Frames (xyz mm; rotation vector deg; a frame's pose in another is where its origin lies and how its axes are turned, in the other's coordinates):
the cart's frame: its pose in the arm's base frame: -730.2 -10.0 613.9 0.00 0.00 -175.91
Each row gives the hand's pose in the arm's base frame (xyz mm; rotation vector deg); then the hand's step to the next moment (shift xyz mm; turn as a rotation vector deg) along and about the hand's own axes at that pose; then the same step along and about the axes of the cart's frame.
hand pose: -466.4 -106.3 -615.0 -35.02 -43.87 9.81
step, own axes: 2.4 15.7 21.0 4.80 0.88 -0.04
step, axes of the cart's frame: 10.0 -24.0 4.1 -3.69 -2.17 2.34
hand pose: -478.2 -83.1 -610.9 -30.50 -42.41 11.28
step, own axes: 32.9 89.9 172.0 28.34 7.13 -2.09
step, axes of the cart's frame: 81.6 -161.5 77.6 -23.17 -13.62 11.65
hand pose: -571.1 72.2 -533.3 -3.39 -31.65 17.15
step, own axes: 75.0 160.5 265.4 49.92 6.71 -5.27
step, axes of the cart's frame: 108.7 -177.1 242.2 -42.80 -18.29 19.96
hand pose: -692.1 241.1 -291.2 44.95 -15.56 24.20
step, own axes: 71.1 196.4 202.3 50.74 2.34 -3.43
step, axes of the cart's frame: 44.6 1.6 287.3 -45.11 -14.23 18.81
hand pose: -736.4 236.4 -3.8 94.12 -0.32 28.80
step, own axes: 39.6 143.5 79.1 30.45 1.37 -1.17
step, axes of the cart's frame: -12.7 85.7 144.6 -27.31 -7.68 11.22
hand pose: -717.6 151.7 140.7 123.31 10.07 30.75
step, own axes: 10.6 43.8 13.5 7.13 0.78 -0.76
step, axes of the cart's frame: -10.0 33.6 31.3 -6.16 -1.90 3.24
